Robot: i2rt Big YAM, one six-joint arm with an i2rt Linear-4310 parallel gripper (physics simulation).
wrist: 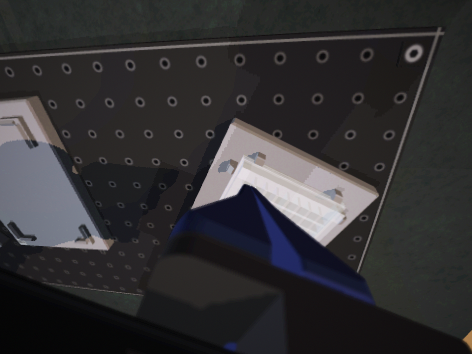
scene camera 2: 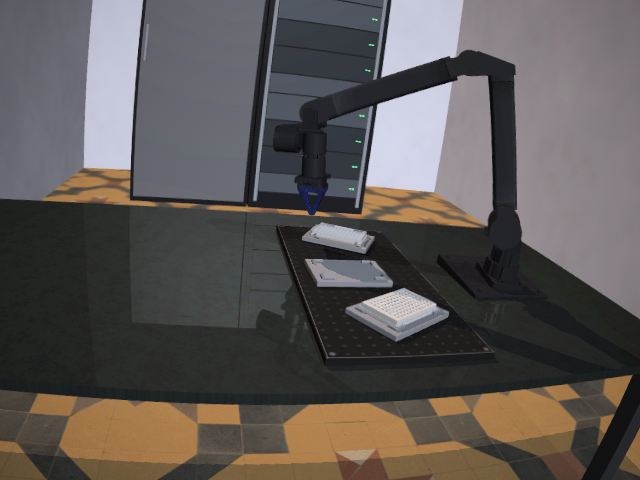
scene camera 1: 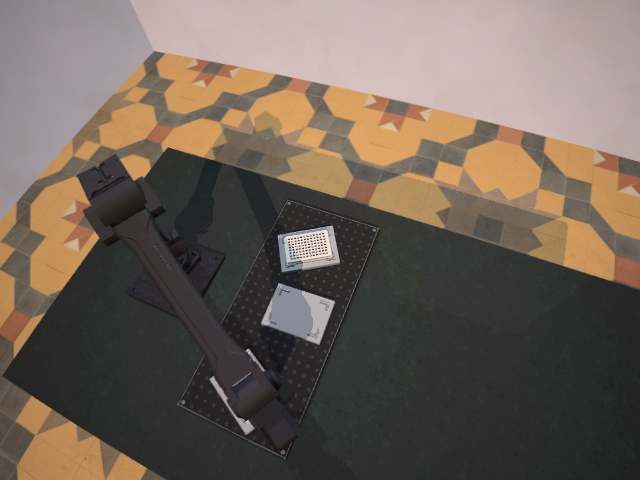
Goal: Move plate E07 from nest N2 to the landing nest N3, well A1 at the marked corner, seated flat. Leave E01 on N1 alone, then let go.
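My gripper (scene camera 2: 312, 212) (wrist: 244, 195) is shut and empty, pointing down above the far nest; in scene camera 1 the arm hides it. A clear plate (scene camera 2: 338, 233) (wrist: 287, 202) sits on that far nest (scene camera 1: 224, 397) (scene camera 2: 336, 246) (wrist: 240, 135), partly hidden by the fingers in the wrist view. The middle nest (scene camera 1: 294, 312) (scene camera 2: 351, 271) (wrist: 40, 190) holds no plate and has corner brackets. An opaque white well plate (scene camera 1: 308, 245) (scene camera 2: 400, 305) sits on the third nest (scene camera 1: 289, 267) (scene camera 2: 372, 325). No plate label or A1 mark is readable, so I cannot tell which plate is E07.
The nests stand on a black perforated board (scene camera 1: 351, 242) (scene camera 2: 408, 348) (wrist: 135, 117) on the dark table (scene camera 1: 465, 361) (scene camera 2: 180, 351). The arm base (scene camera 2: 465, 279) stands beside the board. The arm (scene camera 1: 175, 289) (scene camera 2: 390, 90) reaches high over the board. A cabinet (scene camera 2: 196, 103) stands beyond the table.
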